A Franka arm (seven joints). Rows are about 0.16 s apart.
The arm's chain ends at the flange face. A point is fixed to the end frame.
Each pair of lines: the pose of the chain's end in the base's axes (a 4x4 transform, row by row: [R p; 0 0 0 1], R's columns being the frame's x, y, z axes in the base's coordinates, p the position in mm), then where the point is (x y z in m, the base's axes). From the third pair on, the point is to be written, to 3 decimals.
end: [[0.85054 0.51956 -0.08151 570.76], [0.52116 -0.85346 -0.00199 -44.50], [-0.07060 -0.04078 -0.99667 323.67], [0 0 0 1]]
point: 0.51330 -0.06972 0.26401
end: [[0.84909 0.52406 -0.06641 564.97], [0.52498 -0.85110 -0.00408 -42.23], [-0.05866 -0.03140 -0.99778 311.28], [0 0 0 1]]
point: 0.50854 -0.06781 0.25080
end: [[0.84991 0.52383 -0.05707 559.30], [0.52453 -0.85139 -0.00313 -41.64], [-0.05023 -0.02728 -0.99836 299.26], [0 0 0 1]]
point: 0.503 -0.067 0.238
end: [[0.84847 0.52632 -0.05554 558.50], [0.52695 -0.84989 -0.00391 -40.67], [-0.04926 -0.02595 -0.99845 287.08], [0 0 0 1]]
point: 0.503 -0.066 0.226
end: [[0.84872 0.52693 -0.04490 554.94], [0.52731 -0.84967 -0.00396 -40.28], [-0.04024 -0.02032 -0.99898 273.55], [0 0 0 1]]
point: 0.500 -0.066 0.212
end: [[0.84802 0.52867 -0.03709 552.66], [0.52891 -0.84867 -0.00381 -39.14], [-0.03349 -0.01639 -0.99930 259.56], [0 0 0 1]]
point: 0.498 -0.065 0.197
